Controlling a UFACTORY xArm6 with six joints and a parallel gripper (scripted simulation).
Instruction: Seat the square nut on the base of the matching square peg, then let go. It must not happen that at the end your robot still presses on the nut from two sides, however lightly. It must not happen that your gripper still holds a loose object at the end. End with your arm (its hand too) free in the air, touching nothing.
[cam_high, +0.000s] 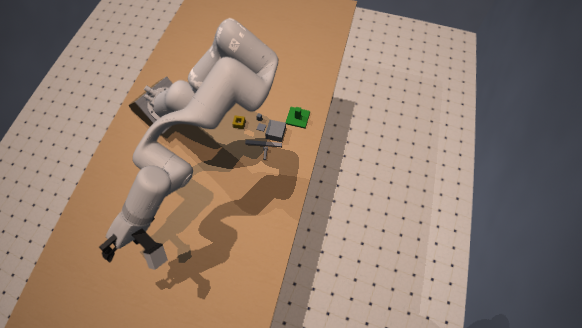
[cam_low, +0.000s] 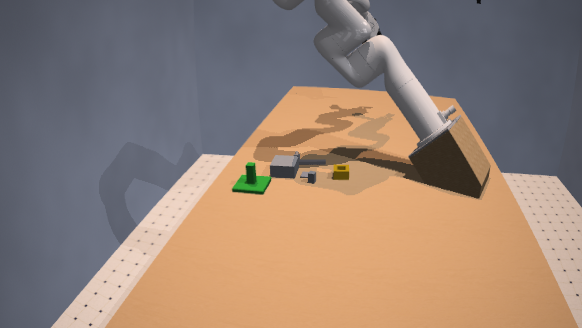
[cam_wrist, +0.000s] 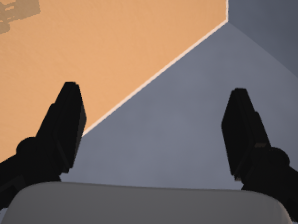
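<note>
My gripper is now 17 cm short of the small grey cube, 64 cm to the right of it and 27 cm above it. The rest, counted from my hand: grey block: 25 cm ahead, 59 cm to the left, 26 cm below; then thin grey bar: 22 cm ahead, 53 cm to the left, 27 cm below.
</note>
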